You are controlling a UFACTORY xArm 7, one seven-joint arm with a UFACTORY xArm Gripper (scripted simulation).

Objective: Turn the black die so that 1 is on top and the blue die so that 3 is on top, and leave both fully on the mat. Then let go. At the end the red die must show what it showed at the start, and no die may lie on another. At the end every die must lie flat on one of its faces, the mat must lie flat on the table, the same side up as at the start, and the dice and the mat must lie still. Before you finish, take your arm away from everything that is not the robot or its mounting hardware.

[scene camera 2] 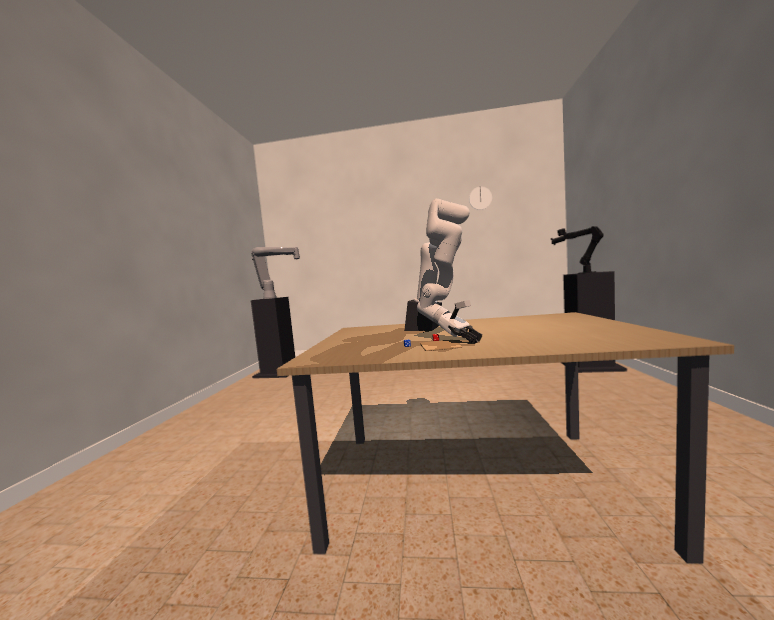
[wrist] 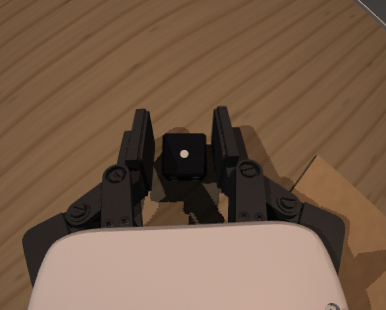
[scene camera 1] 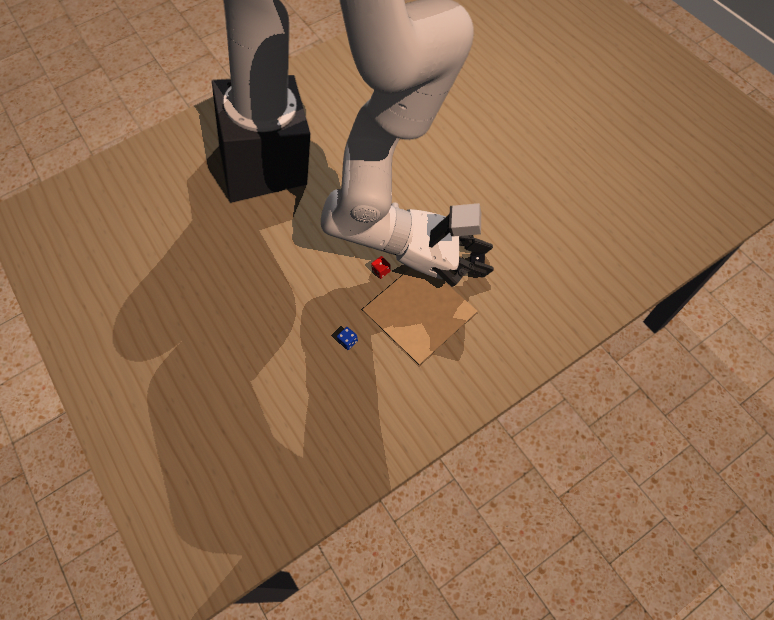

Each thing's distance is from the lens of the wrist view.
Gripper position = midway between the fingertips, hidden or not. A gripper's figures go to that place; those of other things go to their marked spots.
my gripper (wrist: 182, 125): 0.14 m
black die (wrist: 184, 156): 0.12 m
